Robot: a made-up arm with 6 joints.
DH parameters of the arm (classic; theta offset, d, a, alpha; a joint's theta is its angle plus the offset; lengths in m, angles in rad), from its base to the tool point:
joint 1: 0 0.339 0 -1.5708
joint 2: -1.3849 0 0.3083 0
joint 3: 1.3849 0 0.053 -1.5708
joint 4: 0 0.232 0 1.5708
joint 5: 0 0 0.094 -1.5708
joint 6: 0 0.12 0 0
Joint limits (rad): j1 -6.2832..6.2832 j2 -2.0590..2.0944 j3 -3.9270..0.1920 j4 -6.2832..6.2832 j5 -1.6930..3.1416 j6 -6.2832..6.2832
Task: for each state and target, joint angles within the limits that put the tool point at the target. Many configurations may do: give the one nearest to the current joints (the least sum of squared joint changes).
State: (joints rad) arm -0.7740 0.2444 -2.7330 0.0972 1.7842 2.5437
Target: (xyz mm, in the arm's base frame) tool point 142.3 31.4 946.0
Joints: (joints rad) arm -0.2717 -0.0775 -2.9449 0.5490 1.7003 2.5437
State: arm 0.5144 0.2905 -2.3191 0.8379 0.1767 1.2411
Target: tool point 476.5 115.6 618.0
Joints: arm 0.3626 0.1755 -1.4799 1.0209 0.1767 1.2411
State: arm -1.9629 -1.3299 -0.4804 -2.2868 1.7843 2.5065
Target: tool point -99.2 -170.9 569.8
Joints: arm -1.6766 -0.7963 -0.3214 -2.3751 1.5313 2.5065
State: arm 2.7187 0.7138 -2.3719 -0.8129 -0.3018 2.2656
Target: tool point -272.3 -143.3 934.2
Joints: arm 3.3457 0.2830 -2.5926 -0.8264 -0.1977 2.2656
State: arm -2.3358 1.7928 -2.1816 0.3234 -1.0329 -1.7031
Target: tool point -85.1 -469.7 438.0
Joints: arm -1.7057 1.4198 -2.6605 0.1977 -1.6930 -1.7031
